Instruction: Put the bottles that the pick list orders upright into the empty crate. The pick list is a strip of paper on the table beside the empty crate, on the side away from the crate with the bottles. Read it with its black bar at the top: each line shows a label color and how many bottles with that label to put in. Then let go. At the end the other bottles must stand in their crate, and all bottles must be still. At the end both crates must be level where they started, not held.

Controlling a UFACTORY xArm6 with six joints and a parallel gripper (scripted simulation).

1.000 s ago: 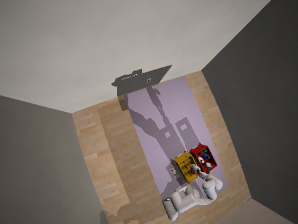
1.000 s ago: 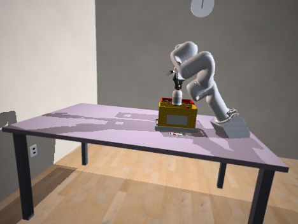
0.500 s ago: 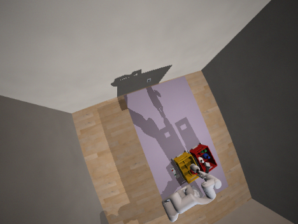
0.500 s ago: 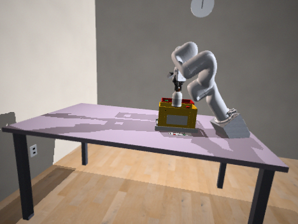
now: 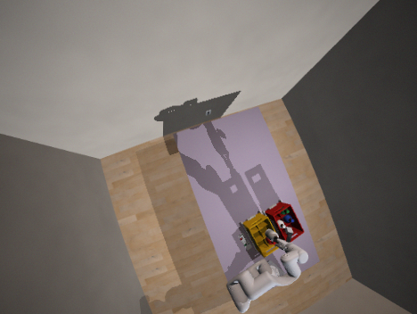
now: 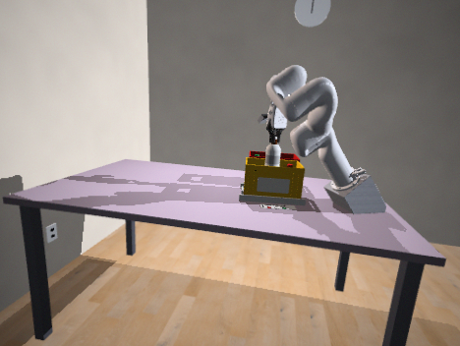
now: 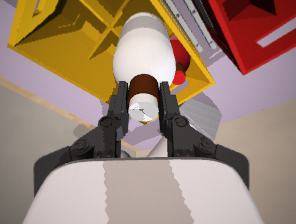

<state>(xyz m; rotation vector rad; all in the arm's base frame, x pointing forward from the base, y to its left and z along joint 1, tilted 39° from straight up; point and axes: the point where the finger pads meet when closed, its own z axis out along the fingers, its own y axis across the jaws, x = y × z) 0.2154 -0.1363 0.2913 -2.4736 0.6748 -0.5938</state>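
Now: hand 70 mm above the white bottle. From my hand the other things lie so: red crate 210 mm below, 180 mm to the right, 50 mm ahead; then blue-label bottle 220 mm to the right, 200 mm below, 70 mm ahead; then yellow crate 210 mm below, 40 mm to the left, 20 mm behind.
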